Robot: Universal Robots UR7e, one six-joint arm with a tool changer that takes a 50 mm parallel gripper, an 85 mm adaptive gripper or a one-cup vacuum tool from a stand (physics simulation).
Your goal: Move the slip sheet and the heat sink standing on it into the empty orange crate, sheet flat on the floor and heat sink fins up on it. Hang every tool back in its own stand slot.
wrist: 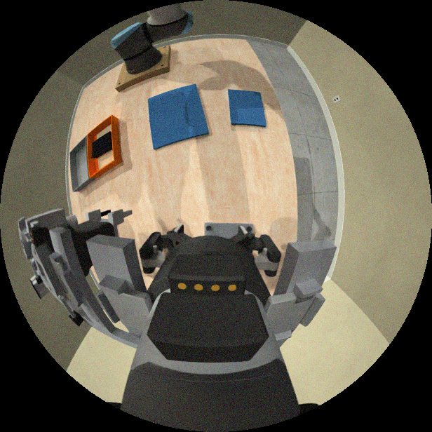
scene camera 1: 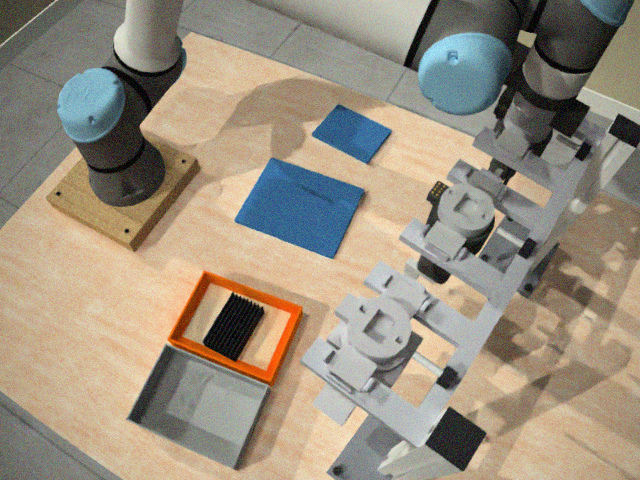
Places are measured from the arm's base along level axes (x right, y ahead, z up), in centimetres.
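Pixels of known places: arm's base, link origin: [scene camera 1: 128,175].
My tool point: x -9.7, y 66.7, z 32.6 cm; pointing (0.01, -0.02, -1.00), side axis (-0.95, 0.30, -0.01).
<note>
For each thing: its top centre in the pictures, then the offset to it from my tool point. "spot": a spot on its surface instead.
- black heat sink, top centre: [scene camera 1: 232,323] dx +30.3, dy -33.6, dz -32.6 cm
- orange crate, surface spot: [scene camera 1: 286,345] spot: dx +30.6, dy -23.7, dz -32.5 cm
- grey crate, surface spot: [scene camera 1: 136,398] spot: dx +47.6, dy -42.5, dz -31.8 cm
- black-bodied tool, top centre: [scene camera 1: 465,201] dx +17.0, dy -5.7, dz +0.3 cm
- grey tool, top centre: [scene camera 1: 372,331] dx +35.2, dy -11.2, dz +0.3 cm
The black heat sink [scene camera 1: 234,326] [wrist: 102,144] stands fins up inside the orange crate [scene camera 1: 286,345] [wrist: 117,141]. A pale flat surface shows around it in the crate; I cannot clearly tell the slip sheet's edges from the crate floor. My adaptive gripper [wrist: 212,231] is open and empty, its two black fingers wide apart. It is at the far slot of the grey tool stand [scene camera 1: 497,310], with slot arms on both sides of it in the wrist view. In scene camera 1 its fingertips are mostly hidden behind the stand.
A grey crate [scene camera 1: 135,397] [wrist: 75,172] adjoins the orange one. Two blue mats [scene camera 1: 302,209] [scene camera 1: 351,133] lie on the table. A black-bodied tool [scene camera 1: 466,209] hangs in the middle slot and a grey tool [scene camera 1: 356,330] in the near slot. The arm's wooden base [scene camera 1: 170,180] is at the left.
</note>
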